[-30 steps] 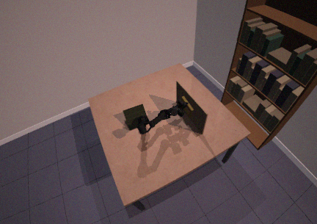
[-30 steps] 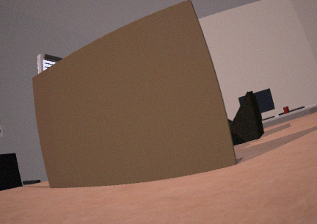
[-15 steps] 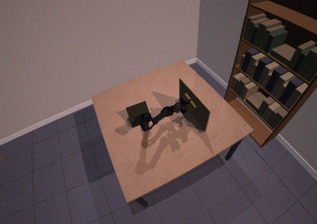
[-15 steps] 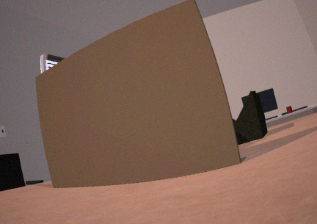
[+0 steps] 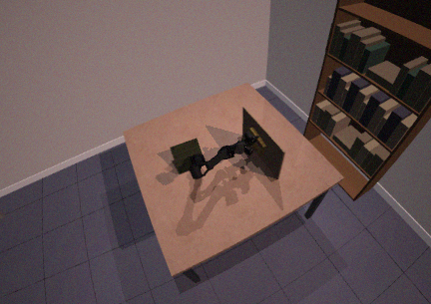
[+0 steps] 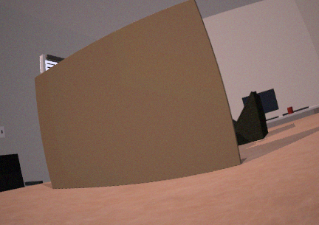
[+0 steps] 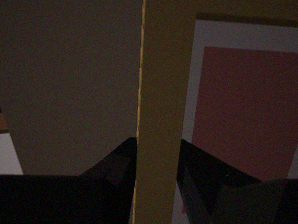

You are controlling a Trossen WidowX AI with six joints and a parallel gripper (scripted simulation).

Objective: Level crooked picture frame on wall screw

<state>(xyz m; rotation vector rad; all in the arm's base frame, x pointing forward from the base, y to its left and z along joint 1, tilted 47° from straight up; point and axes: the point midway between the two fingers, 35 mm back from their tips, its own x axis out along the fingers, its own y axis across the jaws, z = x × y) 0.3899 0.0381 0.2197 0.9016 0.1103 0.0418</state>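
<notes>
The picture frame lies 10 mm to the left of my gripper tip and 50 mm below it. From my gripper tip the other things lie so: wall panel (20 mm ahead, 70 mm below).
</notes>
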